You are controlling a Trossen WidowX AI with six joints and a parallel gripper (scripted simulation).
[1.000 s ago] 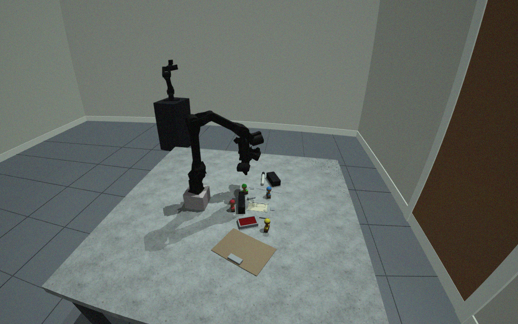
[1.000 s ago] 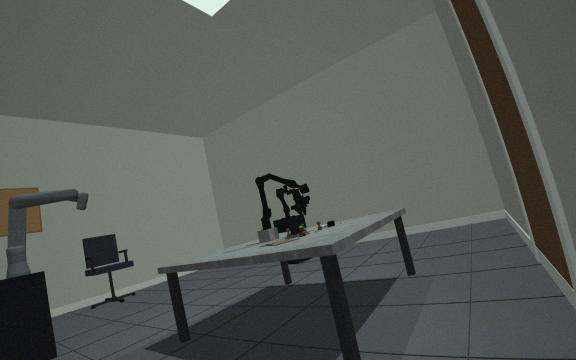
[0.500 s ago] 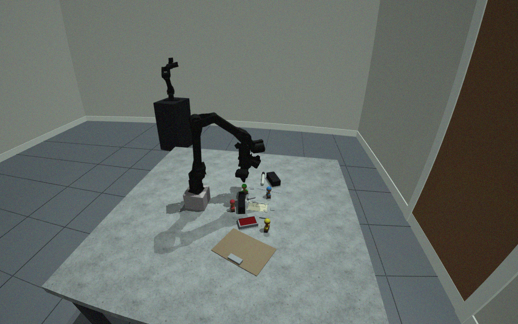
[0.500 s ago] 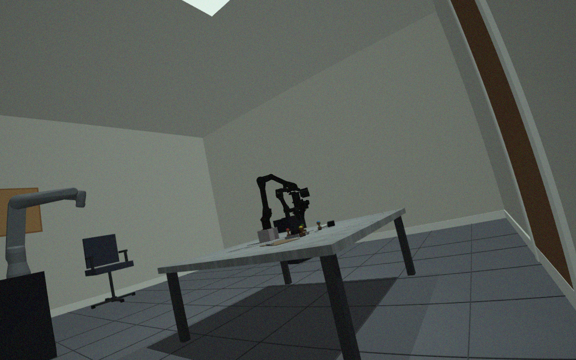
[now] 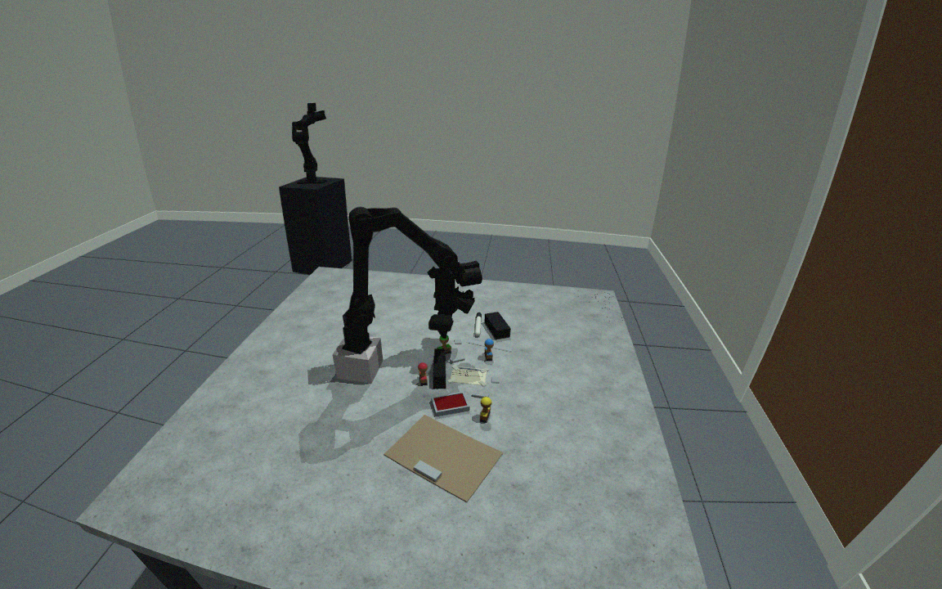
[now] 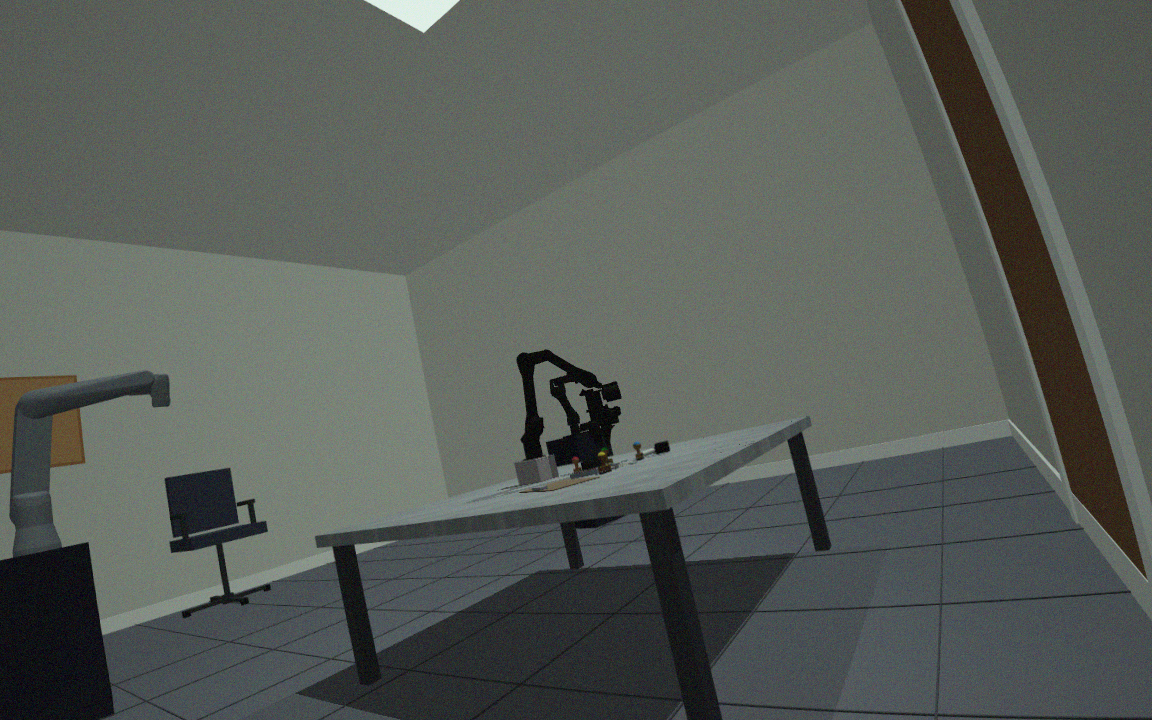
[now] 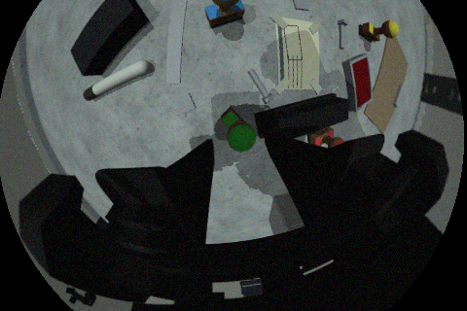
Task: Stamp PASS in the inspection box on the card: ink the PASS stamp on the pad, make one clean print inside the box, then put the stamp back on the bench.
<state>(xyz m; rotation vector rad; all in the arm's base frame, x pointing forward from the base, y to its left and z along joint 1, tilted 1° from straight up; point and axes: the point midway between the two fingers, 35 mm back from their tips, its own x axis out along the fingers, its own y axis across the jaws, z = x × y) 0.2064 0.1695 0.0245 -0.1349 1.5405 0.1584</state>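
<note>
Right now the green-knobbed stamp is 50 mm below my gripper tip. Also, from my gripper tip: card (100 mm ahead, 80 mm to the right, 70 mm below); then blue-knobbed stamp (130 mm ahead, 50 mm below, 20 mm to the left); then red-knobbed stamp (150 mm to the right, 50 mm below, 10 mm behind).
</note>
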